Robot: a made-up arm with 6 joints.
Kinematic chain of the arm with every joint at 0, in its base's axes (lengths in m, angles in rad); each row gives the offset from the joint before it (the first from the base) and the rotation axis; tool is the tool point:
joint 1: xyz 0 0 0.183 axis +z
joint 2: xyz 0 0.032 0 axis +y
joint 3: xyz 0 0 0.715 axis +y
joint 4: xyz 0 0 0.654 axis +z
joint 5: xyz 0 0 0 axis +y
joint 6: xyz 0 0 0.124 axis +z
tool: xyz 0 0 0
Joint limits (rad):
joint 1: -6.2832..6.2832
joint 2: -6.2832..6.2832
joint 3: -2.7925..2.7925
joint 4: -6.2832..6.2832
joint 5: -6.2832..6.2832
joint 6: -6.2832..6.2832
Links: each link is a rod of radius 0.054 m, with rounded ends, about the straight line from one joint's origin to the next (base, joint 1, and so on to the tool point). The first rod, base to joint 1, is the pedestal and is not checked.
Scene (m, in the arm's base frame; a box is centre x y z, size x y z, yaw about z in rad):
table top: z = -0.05
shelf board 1: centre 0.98 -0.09 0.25 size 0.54 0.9 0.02 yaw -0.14
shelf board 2: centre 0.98 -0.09 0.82 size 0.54 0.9 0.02 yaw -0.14
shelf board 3: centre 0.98 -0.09 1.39 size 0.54 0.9 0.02 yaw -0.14
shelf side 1: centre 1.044 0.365 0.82 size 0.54 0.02 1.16 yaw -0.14
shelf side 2: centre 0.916 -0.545 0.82 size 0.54 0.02 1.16 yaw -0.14
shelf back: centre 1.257 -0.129 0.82 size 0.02 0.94 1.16 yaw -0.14
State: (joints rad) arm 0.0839 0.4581 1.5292 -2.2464 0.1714 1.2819
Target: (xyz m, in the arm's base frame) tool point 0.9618 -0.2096 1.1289
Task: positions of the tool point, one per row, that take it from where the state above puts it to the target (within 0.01 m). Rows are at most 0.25 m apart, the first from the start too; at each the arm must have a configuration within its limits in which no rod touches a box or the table.
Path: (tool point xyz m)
1: 0.8709 0.1446 0.5525
2: 0.7062 0.1674 0.5528
3: 0.5406 0.1703 0.5224
4: 0.5960 0.0616 0.7206
5: 0.5686 -0.0546 0.9286
6: 0.4617 -0.1391 1.1289
7: 0.6252 -0.1720 1.1698
8: 0.7953 -0.1964 1.1698
9: 0.9618 -0.2096 1.1290

